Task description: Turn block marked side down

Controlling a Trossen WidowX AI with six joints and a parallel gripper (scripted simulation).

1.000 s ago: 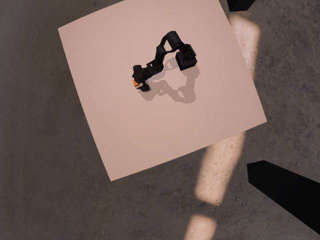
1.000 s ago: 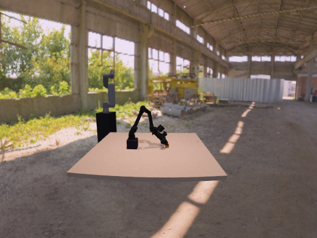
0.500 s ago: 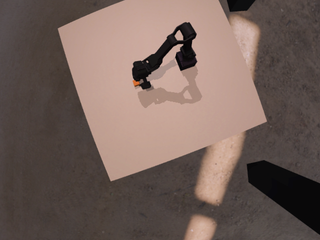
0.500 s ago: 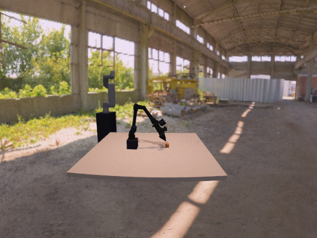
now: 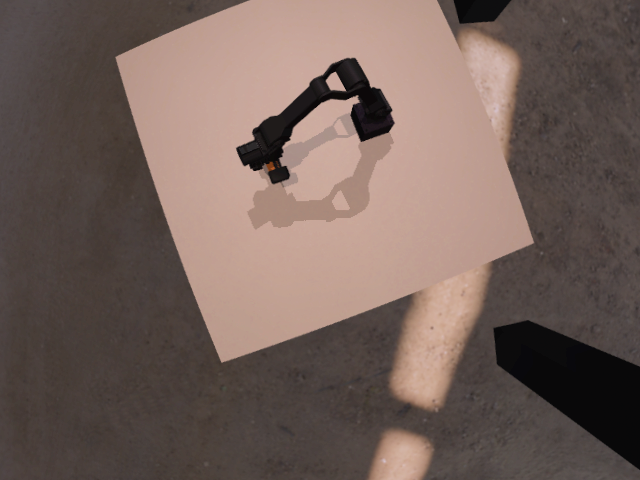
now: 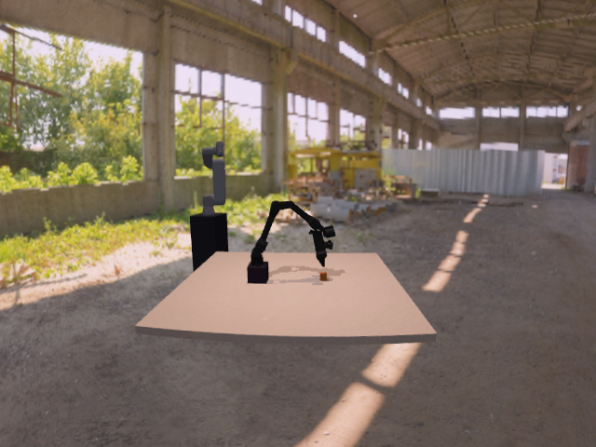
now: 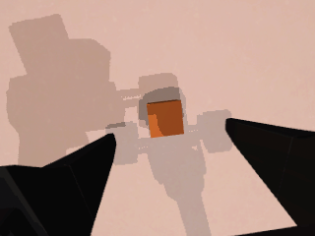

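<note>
My gripper tip is 7 cm above the block and 1 cm past it.
</note>
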